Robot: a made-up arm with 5 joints.
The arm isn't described. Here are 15 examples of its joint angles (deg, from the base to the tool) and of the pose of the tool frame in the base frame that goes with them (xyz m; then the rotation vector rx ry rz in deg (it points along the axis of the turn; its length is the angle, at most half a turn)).
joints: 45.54 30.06 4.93 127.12 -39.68
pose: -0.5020 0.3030 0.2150 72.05 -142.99 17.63
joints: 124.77 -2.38 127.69 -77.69 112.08
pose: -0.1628 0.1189 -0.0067 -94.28 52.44 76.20
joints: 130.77 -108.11 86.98 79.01 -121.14
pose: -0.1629 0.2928 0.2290 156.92 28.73 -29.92
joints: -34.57 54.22 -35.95 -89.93 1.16
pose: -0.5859 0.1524 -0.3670 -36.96 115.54 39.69
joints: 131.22 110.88 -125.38 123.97 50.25
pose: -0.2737 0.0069 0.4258 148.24 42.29 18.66
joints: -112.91 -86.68 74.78 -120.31 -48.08
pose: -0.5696 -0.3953 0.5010 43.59 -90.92 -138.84
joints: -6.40 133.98 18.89 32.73 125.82
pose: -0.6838 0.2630 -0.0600 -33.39 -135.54 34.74
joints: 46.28 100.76 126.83 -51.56 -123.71
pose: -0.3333 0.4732 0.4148 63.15 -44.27 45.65
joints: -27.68 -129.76 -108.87 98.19 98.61
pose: -0.5913 -0.1968 -0.0025 -41.14 28.94 131.99
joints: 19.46 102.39 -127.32 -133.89 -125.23
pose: -0.7023 0.0782 0.2611 92.91 -144.87 4.93
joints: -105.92 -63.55 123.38 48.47 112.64
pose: -0.0936 -0.1485 0.5014 31.44 -29.64 -11.10
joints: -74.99 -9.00 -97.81 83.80 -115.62
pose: -0.3219 -0.1642 0.2243 101.67 -77.43 83.11
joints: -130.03 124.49 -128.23 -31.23 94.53
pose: -0.7736 -0.1231 0.0195 -14.78 142.60 32.40
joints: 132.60 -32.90 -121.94 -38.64 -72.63
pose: 0.0764 0.1181 0.0067 -38.22 16.76 -10.34
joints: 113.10 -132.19 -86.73 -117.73 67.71
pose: -0.1388 0.1974 0.0101 136.35 15.65 -10.58
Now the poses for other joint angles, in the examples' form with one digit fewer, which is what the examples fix.
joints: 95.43 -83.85 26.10 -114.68 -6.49
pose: -0.231 0.581 0.125 -79.5 -135.1 -21.4
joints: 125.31 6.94 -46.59 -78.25 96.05
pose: -0.217 0.129 0.681 58.1 -64.2 60.4
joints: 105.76 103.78 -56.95 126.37 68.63
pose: -0.370 0.001 0.313 135.5 -9.8 -47.2
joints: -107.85 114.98 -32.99 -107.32 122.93
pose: -0.596 -0.452 0.273 -18.8 -64.0 -90.7
